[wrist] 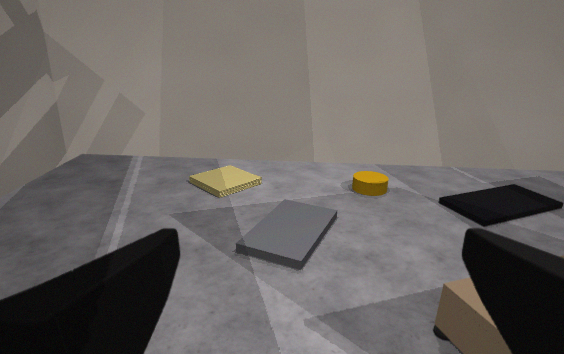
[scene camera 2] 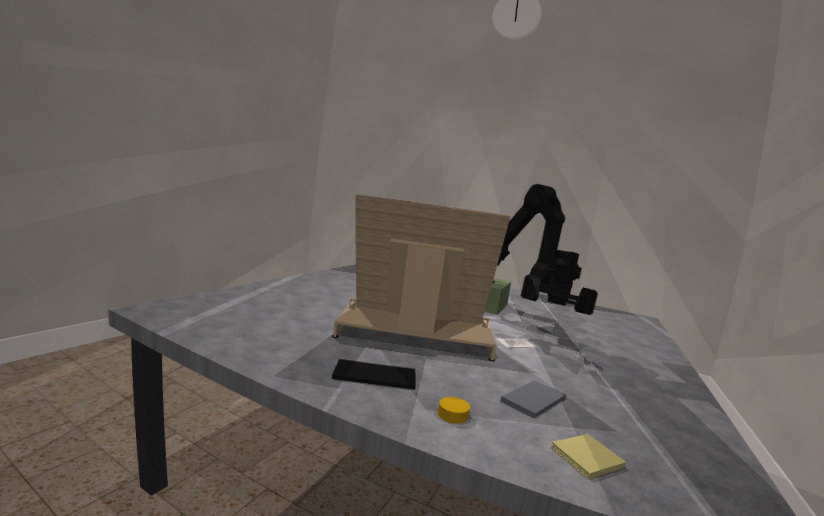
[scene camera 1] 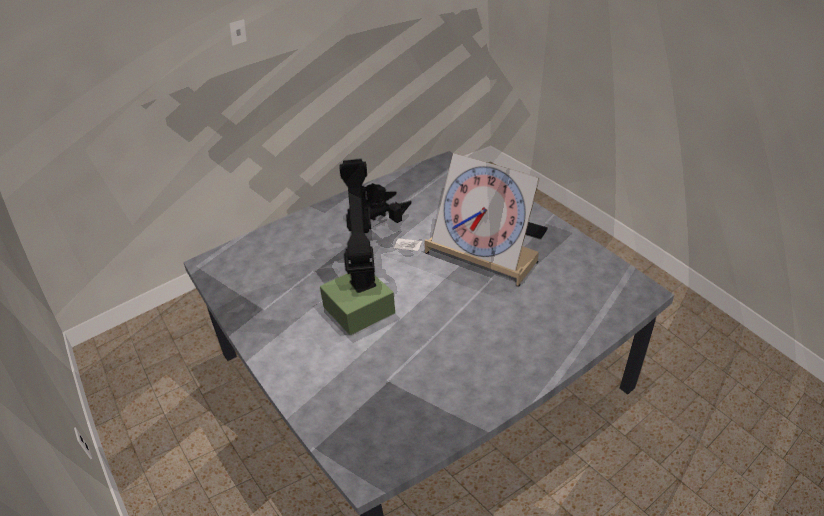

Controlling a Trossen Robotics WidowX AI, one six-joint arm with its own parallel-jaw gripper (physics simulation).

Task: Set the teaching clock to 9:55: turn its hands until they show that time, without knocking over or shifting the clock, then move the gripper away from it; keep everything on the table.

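Places are measured from the arm's base along level axes (x ahead, y left, z up), in centimetres.
Where they show: gripper, between the fingertips: (wrist: 319, 242) (scene camera 2: 556, 301) (scene camera 1: 403, 197); arm's base, origin of its link: (scene camera 1: 362, 283).
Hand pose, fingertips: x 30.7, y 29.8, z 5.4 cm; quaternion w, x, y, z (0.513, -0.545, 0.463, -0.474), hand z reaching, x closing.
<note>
Things, the pixels of their centre, and the offset from my fingertips.
- teaching clock, middle of its body: (scene camera 2: 425, 263) (scene camera 1: 483, 211) dx +14.7, dy -28.5, dz +4.5 cm
- black slab, middle of its body: (wrist: 500, 202) (scene camera 2: 375, 373) (scene camera 1: 526, 228) dx +38.0, dy -23.3, dz -13.7 cm
- orange disc, middle of its body: (wrist: 369, 183) (scene camera 2: 453, 409) dx +40.2, dy -6.0, dz -13.2 cm
- grey slab, middle of its body: (wrist: 291, 229) (scene camera 2: 534, 397) dx +25.2, dy +3.6, dz -13.6 cm
- yellow pad, middle of its body: (wrist: 225, 179) (scene camera 2: 588, 454) dx +38.0, dy +15.1, dz -13.6 cm
- whitish card, middle of its body: (scene camera 2: 515, 342) (scene camera 1: 407, 244) dx -3.8, dy -8.6, dz -14.1 cm
The teaching clock (scene camera 1: 503, 182) (scene camera 2: 377, 243) stands upright on its wooden base (scene camera 1: 527, 265) (scene camera 2: 358, 319) (wrist: 462, 312). Its long blue hand (scene camera 1: 467, 220) points between 7 and 8. Its short red hand (scene camera 1: 477, 221) points between 6 and 7. The back of the clock faces scene camera 2. My gripper (scene camera 1: 402, 199) (scene camera 2: 559, 295) (wrist: 319, 242) is open and empty. It hangs above the table, beside the clock on the 9 side, apart from the clock and its hands. A corner of the base shows behind the right finger in the wrist view; the clock face does not show there.
Beyond the clock lie a black slab (scene camera 1: 536, 230) (scene camera 2: 373, 373) (wrist: 500, 204), an orange disc (scene camera 2: 454, 410) (wrist: 370, 183), a grey slab (scene camera 2: 533, 398) (wrist: 290, 232) and a yellow pad (scene camera 2: 588, 455) (wrist: 225, 180). A whitish card (scene camera 1: 407, 244) (scene camera 2: 515, 343) lies near the base. The arm stands on a green block (scene camera 1: 357, 303) (scene camera 2: 498, 297).
</note>
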